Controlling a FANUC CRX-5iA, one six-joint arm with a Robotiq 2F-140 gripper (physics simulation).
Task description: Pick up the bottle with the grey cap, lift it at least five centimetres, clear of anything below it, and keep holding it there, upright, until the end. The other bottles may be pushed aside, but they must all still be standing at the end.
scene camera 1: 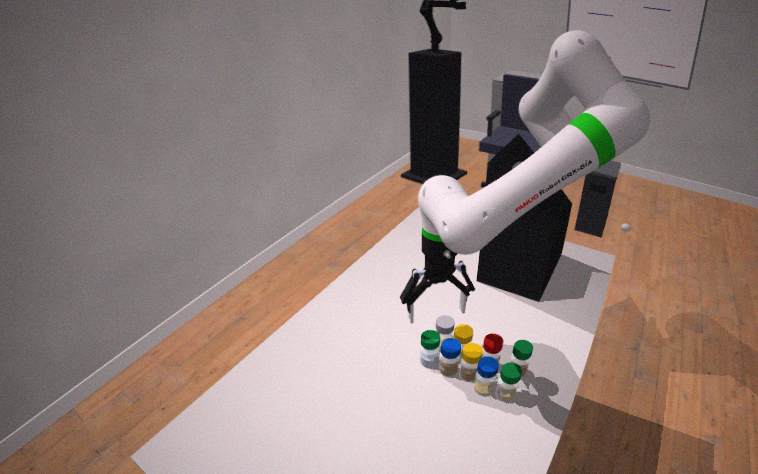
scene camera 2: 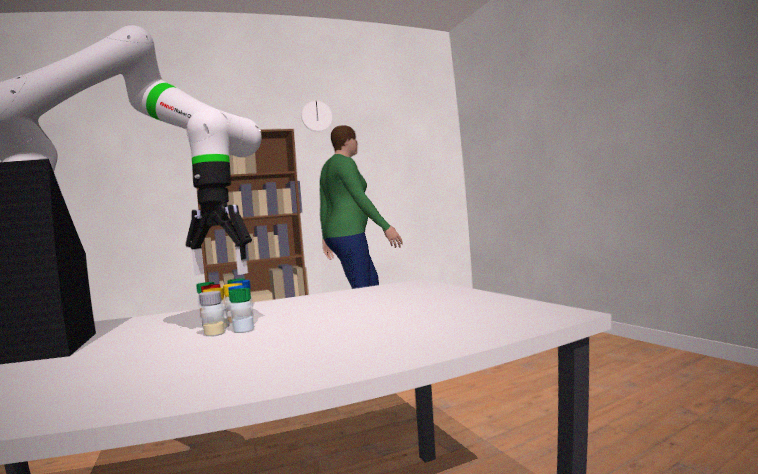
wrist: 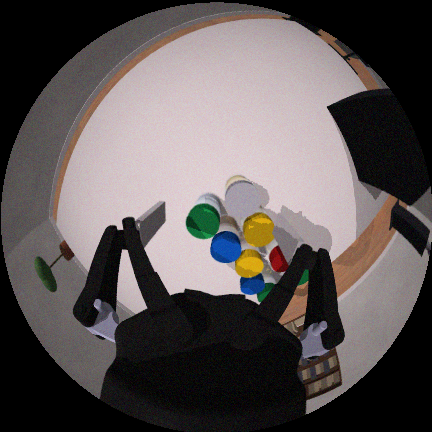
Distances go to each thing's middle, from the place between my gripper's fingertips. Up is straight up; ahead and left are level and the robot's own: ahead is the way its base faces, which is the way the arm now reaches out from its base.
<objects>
The grey-capped bottle (scene camera 2: 212,316) lies 10 cm below my hand, 3 cm behind it and 1 cm to the left of it. From my hand the other things lie so: yellow-capped bottle (wrist: 257,228) (10 cm below, 7 cm to the left, 3 cm behind); then blue-capped bottle (scene camera 1: 487,369) (19 cm to the left, 10 cm below, 3 cm ahead).
</objects>
